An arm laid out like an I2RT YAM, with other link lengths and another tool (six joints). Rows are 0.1 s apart.
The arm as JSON. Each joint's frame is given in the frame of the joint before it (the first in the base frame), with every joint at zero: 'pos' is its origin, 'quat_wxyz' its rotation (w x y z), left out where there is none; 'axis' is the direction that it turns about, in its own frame. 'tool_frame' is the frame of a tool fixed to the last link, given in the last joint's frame.
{
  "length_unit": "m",
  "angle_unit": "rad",
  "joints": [
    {
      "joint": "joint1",
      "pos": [
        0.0,
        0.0,
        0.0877
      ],
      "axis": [
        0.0,
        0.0,
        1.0
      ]
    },
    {
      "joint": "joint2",
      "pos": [
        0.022,
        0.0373,
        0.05
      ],
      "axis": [
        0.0,
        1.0,
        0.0
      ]
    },
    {
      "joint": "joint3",
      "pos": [
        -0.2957,
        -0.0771,
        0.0
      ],
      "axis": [
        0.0,
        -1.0,
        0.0
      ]
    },
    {
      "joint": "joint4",
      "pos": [
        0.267,
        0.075,
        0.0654
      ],
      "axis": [
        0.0,
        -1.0,
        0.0
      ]
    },
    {
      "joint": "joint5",
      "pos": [
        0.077,
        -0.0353,
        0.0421
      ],
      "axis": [
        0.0,
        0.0,
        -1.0
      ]
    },
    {
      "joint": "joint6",
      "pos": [
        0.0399,
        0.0,
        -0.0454
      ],
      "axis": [
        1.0,
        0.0,
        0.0
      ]
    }
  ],
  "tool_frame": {
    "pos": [
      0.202,
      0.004,
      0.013
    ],
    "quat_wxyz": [
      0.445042,
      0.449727,
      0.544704,
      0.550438
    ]
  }
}
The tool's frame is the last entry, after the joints.
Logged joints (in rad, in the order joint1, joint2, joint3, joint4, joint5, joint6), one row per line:
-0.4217 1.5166 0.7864 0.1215 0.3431 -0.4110
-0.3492 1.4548 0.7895 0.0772 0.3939 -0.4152
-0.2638 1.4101 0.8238 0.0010 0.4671 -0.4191
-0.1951 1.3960 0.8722 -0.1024 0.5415 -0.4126
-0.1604 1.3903 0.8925 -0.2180 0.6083 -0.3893
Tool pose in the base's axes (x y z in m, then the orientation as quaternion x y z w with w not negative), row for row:
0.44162 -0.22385 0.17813 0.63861 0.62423 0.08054 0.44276
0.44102 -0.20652 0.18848 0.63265 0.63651 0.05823 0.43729
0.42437 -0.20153 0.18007 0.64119 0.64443 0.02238 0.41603
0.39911 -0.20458 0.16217 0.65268 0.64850 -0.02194 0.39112
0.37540 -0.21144 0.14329 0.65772 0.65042 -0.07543 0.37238
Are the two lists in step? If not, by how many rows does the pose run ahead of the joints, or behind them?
The pose runs 2 rows ahead of the joints: the pose in row i belongs to the joints in row i + 2.
